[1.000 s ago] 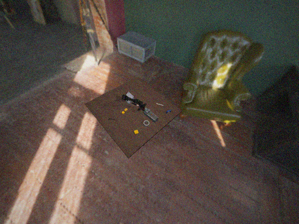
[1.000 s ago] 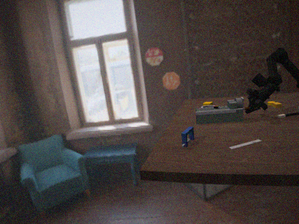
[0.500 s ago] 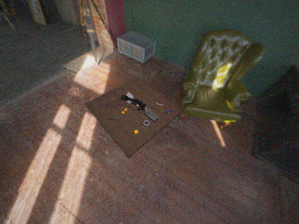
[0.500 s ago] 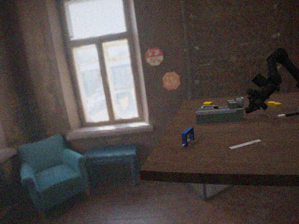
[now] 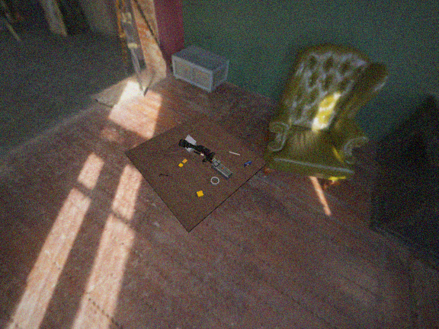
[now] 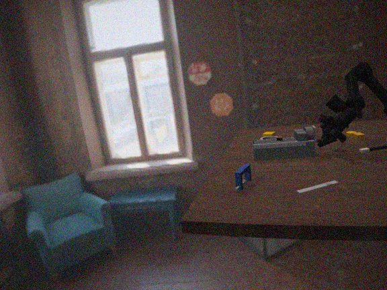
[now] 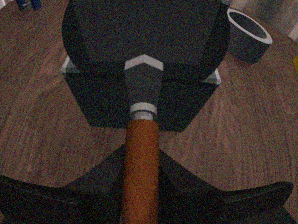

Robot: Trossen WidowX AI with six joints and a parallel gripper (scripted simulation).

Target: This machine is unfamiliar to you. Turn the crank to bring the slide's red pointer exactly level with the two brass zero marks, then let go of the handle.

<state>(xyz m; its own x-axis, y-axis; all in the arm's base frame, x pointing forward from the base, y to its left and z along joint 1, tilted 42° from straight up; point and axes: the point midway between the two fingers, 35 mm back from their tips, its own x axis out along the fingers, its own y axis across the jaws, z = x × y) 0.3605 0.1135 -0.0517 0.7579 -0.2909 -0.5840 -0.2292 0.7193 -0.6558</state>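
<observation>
The crank handle lies 2 cm behind my gripper tip and 3 cm above it. Also, from my gripper tip: yellow block 27 cm ahead, 35 cm to the right, 2 cm below; then white strip 1 cm ahead, 36 cm to the left, 3 cm below; then red pointer 17 cm ahead, 4 cm to the left, 5 cm above.
</observation>
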